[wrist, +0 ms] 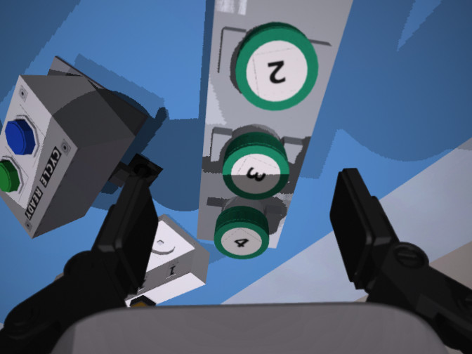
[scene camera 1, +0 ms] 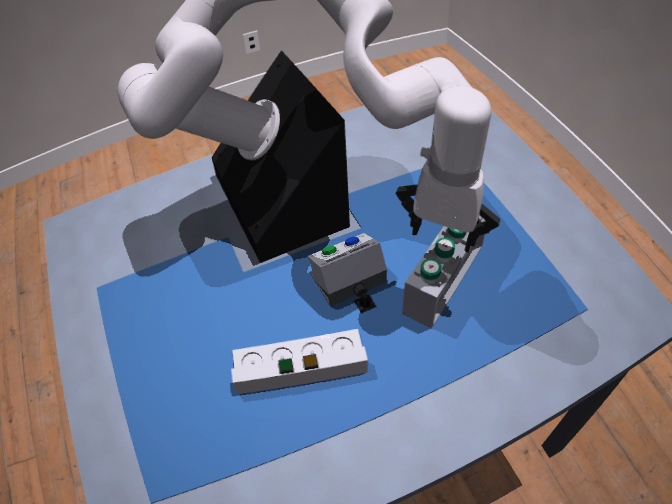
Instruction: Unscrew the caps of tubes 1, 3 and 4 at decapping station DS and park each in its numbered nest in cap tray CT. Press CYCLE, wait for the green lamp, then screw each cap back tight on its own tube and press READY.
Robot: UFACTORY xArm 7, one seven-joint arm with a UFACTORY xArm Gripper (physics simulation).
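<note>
My gripper [scene camera 1: 442,238] [wrist: 242,195] is wide open and empty above decapping station DS [scene camera 1: 420,303] [wrist: 300,112]. In the wrist view its fingers stand far apart, left and right of the row of caps. Green-rimmed white cap 2 [scene camera 1: 457,231] [wrist: 276,66], cap 3 [scene camera 1: 444,247] [wrist: 256,172] and cap 4 [scene camera 1: 430,269] [wrist: 241,240] sit on the station. Cap 1 does not show in either view. White cap tray CT [scene camera 1: 249,382] [wrist: 190,260] has no cap in its four nests. The button box [scene camera 1: 350,268] [wrist: 75,160] carries CYCLE and READY labels.
The button box has a green button [scene camera 1: 328,250] [wrist: 7,176] and a blue button [scene camera 1: 352,240] [wrist: 20,136]. A small black fixture [scene camera 1: 365,302] stands between box and station. Dark green [scene camera 1: 286,365] and amber [scene camera 1: 309,361] squares are on the tray. The black arm mount [scene camera 1: 303,179] stands behind.
</note>
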